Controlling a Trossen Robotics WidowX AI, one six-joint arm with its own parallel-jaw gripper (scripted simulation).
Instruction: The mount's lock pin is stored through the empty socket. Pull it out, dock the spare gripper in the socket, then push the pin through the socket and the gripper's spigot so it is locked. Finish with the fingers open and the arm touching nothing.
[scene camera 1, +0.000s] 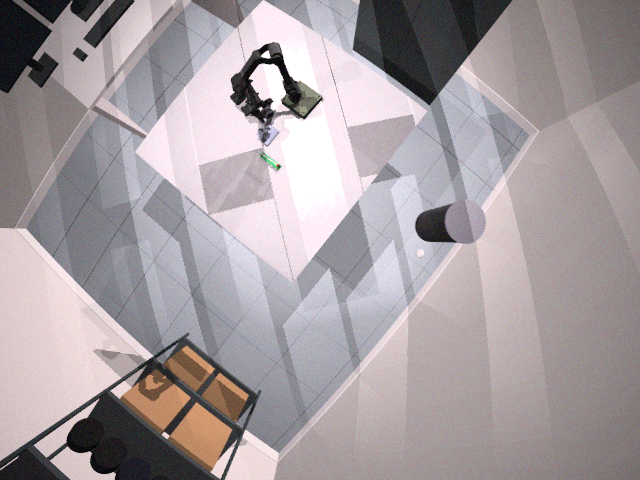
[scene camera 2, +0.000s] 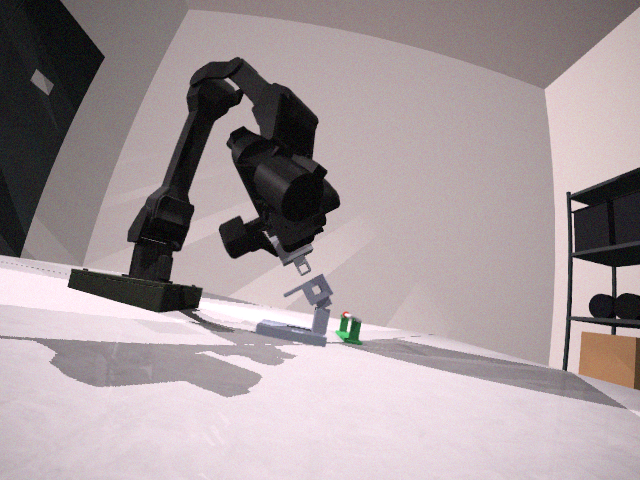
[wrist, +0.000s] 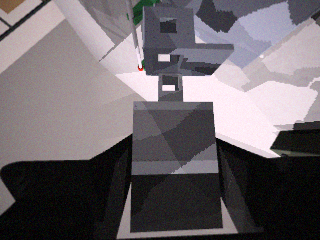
The gripper carries a spare gripper. Also in view: a mount.
The gripper also shows in the wrist view.
